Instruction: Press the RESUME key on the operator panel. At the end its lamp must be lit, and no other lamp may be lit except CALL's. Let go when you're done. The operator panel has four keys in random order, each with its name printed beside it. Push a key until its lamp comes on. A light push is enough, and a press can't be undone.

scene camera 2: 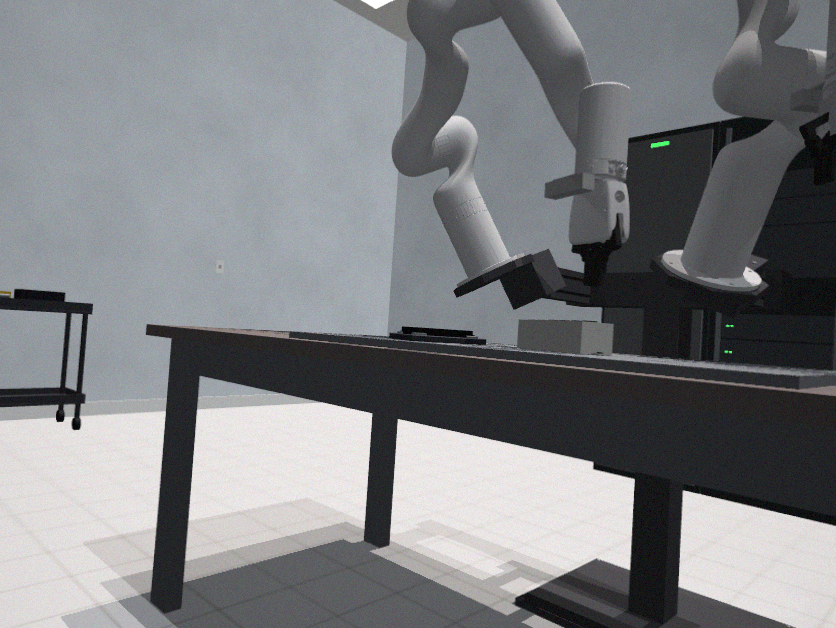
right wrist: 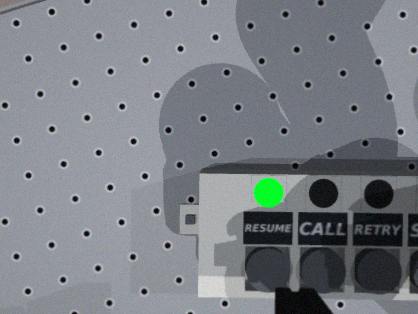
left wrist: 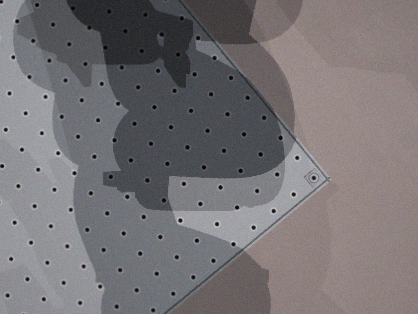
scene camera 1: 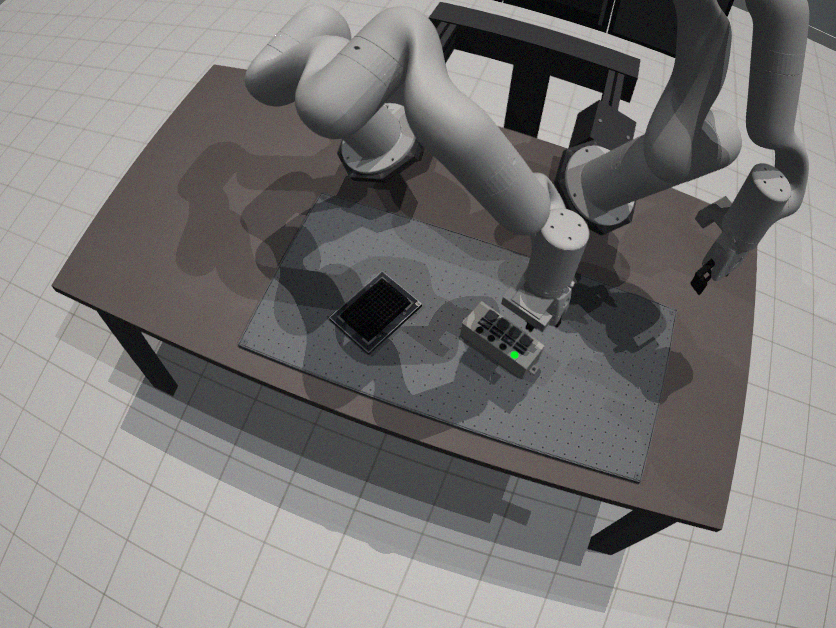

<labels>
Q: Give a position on a pale operator panel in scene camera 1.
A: At 485, 335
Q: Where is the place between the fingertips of my left gripper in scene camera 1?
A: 708, 279
</labels>
